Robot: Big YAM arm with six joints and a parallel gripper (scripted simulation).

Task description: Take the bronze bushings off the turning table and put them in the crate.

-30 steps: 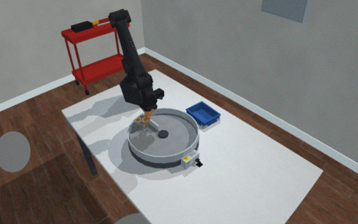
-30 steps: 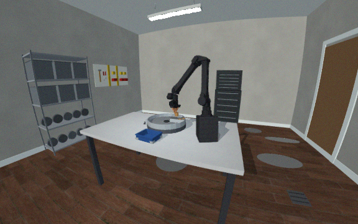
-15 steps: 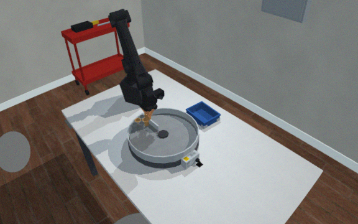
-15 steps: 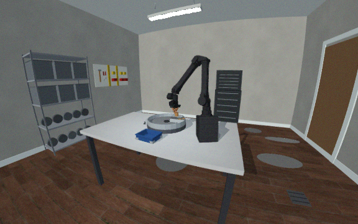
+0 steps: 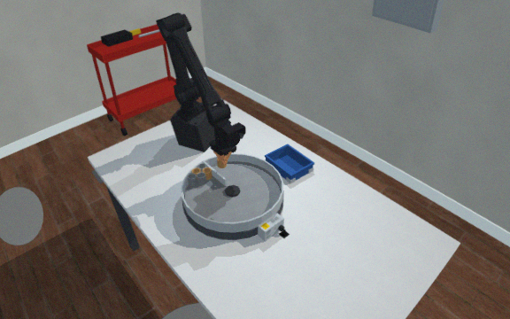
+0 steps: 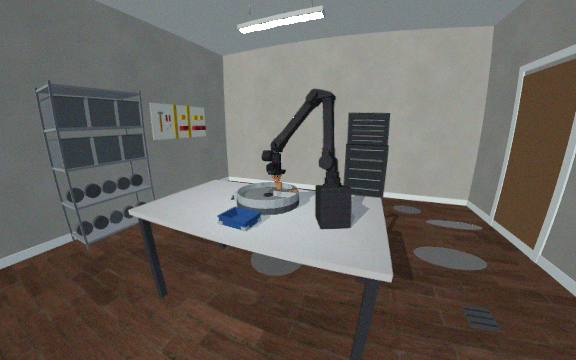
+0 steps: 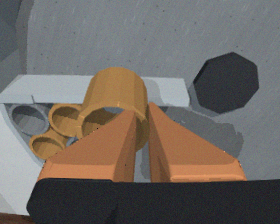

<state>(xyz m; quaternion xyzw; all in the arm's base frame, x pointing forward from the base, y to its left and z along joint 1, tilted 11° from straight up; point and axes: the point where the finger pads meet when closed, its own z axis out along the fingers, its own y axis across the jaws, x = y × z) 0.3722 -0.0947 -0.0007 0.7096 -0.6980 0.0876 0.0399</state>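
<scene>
My hand is 90 mm short of the crate, 310 mm to the right of it and 120 mm above it. The rest, counted from my hand: grey turning table (80 mm ahead, 30 mm to the right, 100 mm below).
</scene>
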